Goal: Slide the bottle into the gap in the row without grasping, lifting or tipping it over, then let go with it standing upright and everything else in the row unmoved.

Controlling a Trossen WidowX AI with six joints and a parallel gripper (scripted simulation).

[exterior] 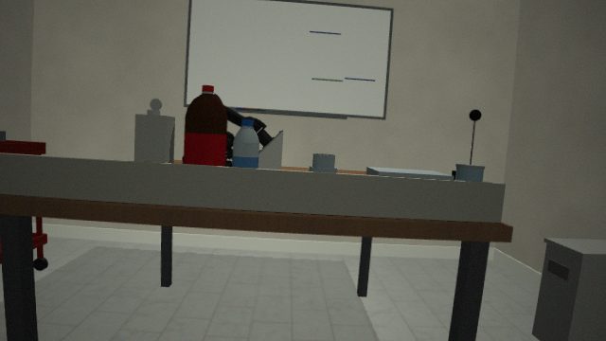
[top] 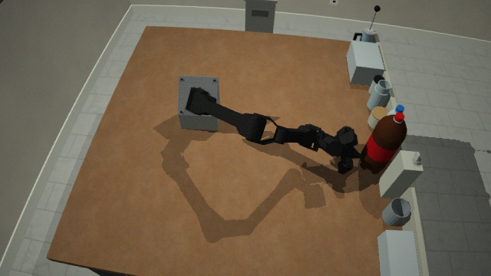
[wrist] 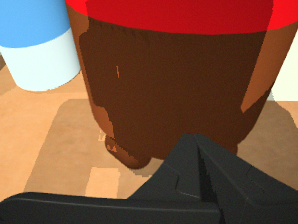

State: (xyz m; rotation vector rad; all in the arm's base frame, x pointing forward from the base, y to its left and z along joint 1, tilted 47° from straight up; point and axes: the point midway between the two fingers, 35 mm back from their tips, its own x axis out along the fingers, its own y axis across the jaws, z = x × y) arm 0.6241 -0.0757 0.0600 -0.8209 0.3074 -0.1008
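The cola bottle is 90 mm ahead of my hand, 90 mm above it and 10 mm to the left of it. From my hand the other things lie so: grey cup 210 mm to the right, 160 mm ahead, 40 mm below; then blue-capped water bottle 140 mm ahead, 130 mm to the left, 50 mm above; then cork-lidded jar 220 mm to the left, 130 mm ahead, 30 mm below.
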